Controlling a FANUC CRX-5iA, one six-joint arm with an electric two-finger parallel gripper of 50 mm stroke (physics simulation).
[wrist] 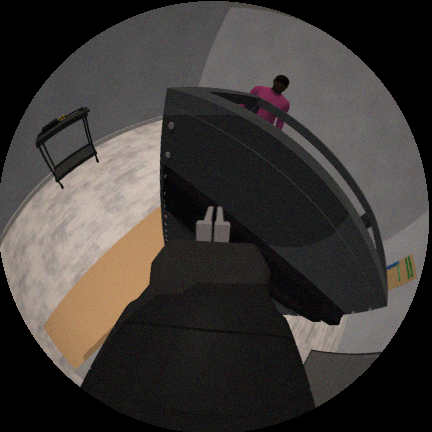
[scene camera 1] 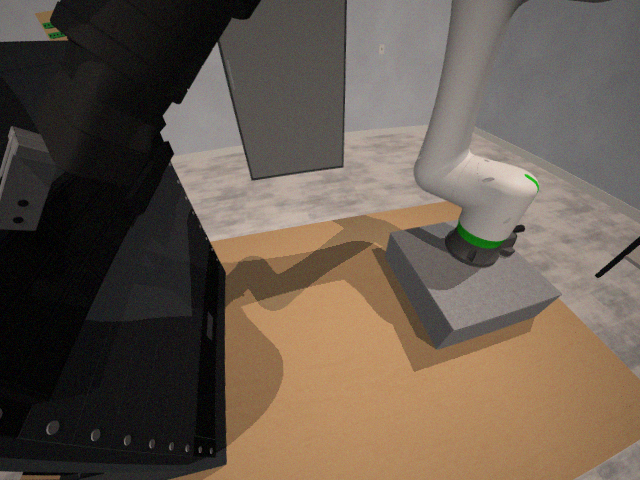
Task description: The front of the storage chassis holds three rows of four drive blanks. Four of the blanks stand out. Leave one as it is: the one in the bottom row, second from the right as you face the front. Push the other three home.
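Where they show: gripper, fingertip midpoint: (wrist: 214, 215) (scene camera 1: 12, 223); arm's base, origin of the base link: (scene camera 1: 470, 248).
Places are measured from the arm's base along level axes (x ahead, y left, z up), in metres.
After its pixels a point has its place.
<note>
The dark storage chassis (scene camera 1: 149, 361) {x 0.714, y 0.234, z 0.187 m} (wrist: 240, 160) {x 0.714, y 0.230, z 0.472 m} fills the left of the scene view and the middle of the wrist view. A black band crosses its face diagonally in the wrist view, partly behind the fingers. The single drive blanks are too dark to tell apart, so which ones stand out cannot be seen. My gripper (scene camera 1: 18, 219) {x 0.696, y 0.219, z 0.404 m} (wrist: 214, 215) {x 0.696, y 0.219, z 0.404 m} is shut and empty, its two light grey fingers side by side. In the wrist view its tips lie over the black band. In the scene view it is at the left edge, over the chassis; whether it touches cannot be told.
The arm's white base section stands on a grey block (scene camera 1: 496, 294) {x 0.038, y 0.156, z 0.000 m} on the wooden table top (scene camera 1: 336, 413) {x 0.475, y 0.289, z -0.114 m} (wrist: 115, 275) {x 0.436, y 0.401, z -0.114 m}. A grey cabinet (scene camera 1: 294, 87) stands behind. The wrist view shows a black cart (wrist: 75, 162) at left and a person in pink (wrist: 270, 102) beyond the chassis.
</note>
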